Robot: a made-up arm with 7 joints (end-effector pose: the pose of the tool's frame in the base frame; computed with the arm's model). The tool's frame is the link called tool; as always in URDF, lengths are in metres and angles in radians. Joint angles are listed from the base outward.
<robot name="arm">
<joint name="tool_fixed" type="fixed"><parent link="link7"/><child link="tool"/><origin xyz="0 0 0"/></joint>
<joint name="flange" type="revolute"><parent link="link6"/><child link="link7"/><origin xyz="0 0 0"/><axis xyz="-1 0 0"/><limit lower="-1.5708" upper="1.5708" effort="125" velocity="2.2"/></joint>
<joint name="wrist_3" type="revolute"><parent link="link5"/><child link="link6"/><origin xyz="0 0 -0.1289"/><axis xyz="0 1 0"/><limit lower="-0.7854" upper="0.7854" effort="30" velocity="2.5"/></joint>
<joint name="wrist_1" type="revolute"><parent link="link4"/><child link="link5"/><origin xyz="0 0 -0.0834"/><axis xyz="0 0 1"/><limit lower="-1.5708" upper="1.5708" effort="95" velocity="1.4"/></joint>
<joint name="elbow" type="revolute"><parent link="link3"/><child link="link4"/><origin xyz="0 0 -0.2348"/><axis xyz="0 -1 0"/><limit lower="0" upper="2.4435" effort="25" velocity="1.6"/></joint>
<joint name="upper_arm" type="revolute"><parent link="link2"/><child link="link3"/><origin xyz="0 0 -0.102"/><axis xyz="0 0 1"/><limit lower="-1.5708" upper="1.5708" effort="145" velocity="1.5"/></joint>
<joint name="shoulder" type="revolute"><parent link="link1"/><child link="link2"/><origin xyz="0 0.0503 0"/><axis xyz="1 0 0"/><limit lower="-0.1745" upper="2" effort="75" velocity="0.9"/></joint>
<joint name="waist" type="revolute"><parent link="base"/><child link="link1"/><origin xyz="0 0.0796 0"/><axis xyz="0 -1 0"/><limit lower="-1.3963" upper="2" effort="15" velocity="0.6"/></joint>
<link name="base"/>
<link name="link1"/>
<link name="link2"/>
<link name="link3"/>
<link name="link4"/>
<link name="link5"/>
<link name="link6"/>
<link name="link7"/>
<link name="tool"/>
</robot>
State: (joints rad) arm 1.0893 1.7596 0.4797 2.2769 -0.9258 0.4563 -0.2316
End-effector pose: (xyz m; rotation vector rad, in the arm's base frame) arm -0.0316 0.3114 0.1782 -2.1924 0.7173 -0.2270
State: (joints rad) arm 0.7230 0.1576 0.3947 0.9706 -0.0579 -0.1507 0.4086
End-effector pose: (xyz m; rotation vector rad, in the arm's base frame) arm 0.4127 0.2681 -0.2233 0.0305 -1.8576 -0.0147
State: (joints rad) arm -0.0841 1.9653 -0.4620 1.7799 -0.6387 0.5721 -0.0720
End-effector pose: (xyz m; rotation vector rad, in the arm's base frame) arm 0.1875 0.4357 0.0113 1.8461 -0.2564 -1.8538
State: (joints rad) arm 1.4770 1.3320 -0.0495 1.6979 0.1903 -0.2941 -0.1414
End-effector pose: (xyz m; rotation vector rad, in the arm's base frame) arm 0.1028 0.4285 0.2016 -1.4561 2.4226 0.3015
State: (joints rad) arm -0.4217 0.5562 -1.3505 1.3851 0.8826 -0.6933 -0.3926
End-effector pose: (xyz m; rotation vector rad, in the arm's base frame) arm -0.1331 0.1555 -0.4081 -0.5231 -0.6940 0.0797
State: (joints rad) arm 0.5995 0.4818 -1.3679 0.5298 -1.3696 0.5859 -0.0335
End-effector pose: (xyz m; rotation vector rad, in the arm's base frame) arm 0.3053 0.2777 -0.4085 1.6672 -0.1221 -2.2259
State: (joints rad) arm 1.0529 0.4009 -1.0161 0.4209 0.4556 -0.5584 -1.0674
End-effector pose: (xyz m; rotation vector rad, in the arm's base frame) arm 0.4721 0.2691 -0.2164 0.9975 -1.9524 0.3624
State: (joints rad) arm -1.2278 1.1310 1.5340 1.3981 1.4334 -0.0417 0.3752
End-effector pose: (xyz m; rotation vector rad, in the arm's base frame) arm 0.0310 0.5566 0.0029 0.2766 -1.8377 0.1327
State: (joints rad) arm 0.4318 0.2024 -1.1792 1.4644 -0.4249 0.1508 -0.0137
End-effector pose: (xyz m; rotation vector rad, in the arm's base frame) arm 0.2369 0.0110 -0.3216 -0.0264 -1.5753 -1.5309
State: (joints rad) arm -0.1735 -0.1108 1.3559 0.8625 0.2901 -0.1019 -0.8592
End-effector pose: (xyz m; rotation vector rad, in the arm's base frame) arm -0.0506 0.2339 -0.4880 1.2554 -0.0006 1.7640
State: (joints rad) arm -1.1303 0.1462 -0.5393 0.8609 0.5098 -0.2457 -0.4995
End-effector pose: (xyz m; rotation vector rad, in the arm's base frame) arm -0.3772 0.1173 -0.3306 0.2269 0.1652 0.0811
